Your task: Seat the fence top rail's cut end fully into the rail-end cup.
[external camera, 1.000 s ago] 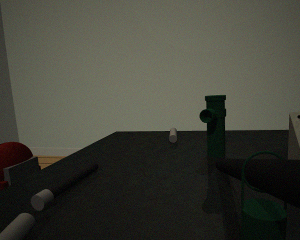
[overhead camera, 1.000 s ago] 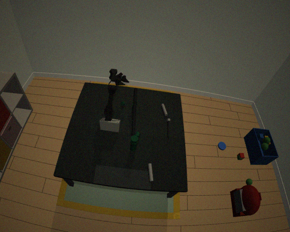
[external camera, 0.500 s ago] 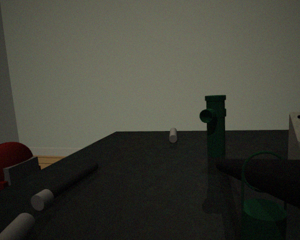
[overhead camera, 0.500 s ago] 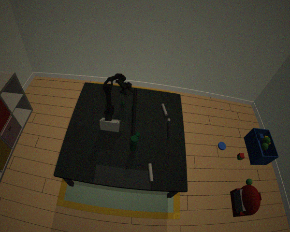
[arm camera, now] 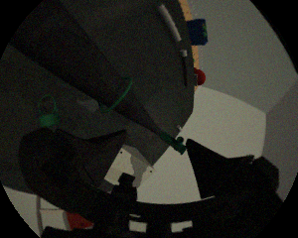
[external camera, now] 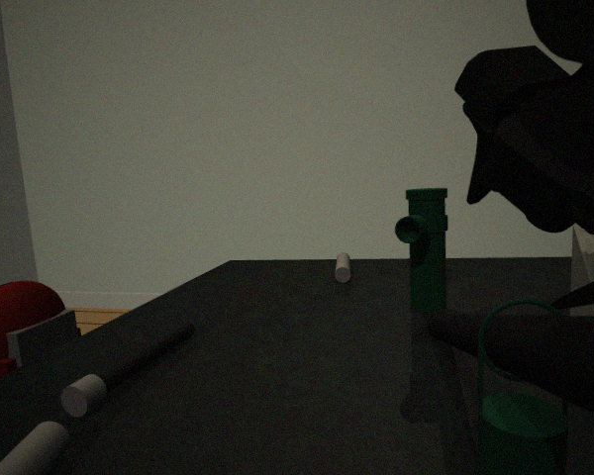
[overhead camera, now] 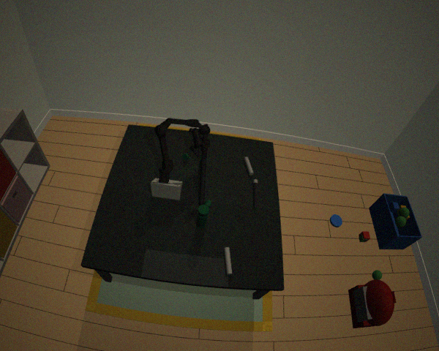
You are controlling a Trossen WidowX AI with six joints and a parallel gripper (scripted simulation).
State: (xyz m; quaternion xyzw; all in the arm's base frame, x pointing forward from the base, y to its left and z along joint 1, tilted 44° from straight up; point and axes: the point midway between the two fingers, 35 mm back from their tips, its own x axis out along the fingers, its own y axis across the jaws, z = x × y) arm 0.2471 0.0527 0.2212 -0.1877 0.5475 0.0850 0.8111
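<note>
The green rail-end cup lies 20 mm ahead of my gripper tip, 370 mm to the right of it and 30 mm below it. Also, from my gripper tip: green loop cap: 100 mm behind, 160 mm to the left, 170 mm below.
</note>
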